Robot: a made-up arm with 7 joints.
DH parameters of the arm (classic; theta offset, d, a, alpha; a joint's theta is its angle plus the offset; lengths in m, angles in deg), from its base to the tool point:
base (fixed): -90 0.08 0 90
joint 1: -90 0.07 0.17 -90
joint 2: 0 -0.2 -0.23 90
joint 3: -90 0.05 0.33 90
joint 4: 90 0.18 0.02 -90
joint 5: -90 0 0.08 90
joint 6: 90 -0.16 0.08 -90
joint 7: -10.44 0 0.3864 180
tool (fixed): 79.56 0.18 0 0
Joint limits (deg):
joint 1: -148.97..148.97
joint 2: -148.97..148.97
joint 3: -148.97..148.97
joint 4: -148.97..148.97
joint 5: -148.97..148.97
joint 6: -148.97..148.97
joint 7: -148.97..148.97
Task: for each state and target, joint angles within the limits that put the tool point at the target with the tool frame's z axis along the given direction. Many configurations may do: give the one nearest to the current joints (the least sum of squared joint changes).
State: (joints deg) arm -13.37 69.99 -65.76 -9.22 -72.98 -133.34 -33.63
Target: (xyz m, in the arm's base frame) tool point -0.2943 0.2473 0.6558 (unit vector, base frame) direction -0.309 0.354 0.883
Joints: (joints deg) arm -33.38 53.80 -37.26 -26.90 -84.69 -102.16 -57.41
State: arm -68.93 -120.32 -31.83 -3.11 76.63 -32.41 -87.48
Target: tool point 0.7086 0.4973 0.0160 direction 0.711 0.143 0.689
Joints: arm -46.05 -136.58 -32.47 0.82 100.16 -38.98 -72.31
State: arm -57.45 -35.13 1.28 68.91 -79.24 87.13 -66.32
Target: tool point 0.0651 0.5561 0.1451 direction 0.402 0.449 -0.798
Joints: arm -35.45 -69.39 18.23 78.54 -75.92 84.67 -75.90
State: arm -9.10 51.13 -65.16 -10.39 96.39 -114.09 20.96
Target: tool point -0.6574 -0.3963 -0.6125 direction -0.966 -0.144 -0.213
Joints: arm 27.57 86.69 -90.89 15.70 71.19 -87.44 7.50
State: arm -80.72 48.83 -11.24 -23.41 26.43 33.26 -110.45
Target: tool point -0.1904 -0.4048 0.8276 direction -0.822 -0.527 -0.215
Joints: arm -69.15 -7.13 -9.27 -45.97 44.51 58.80 -127.99
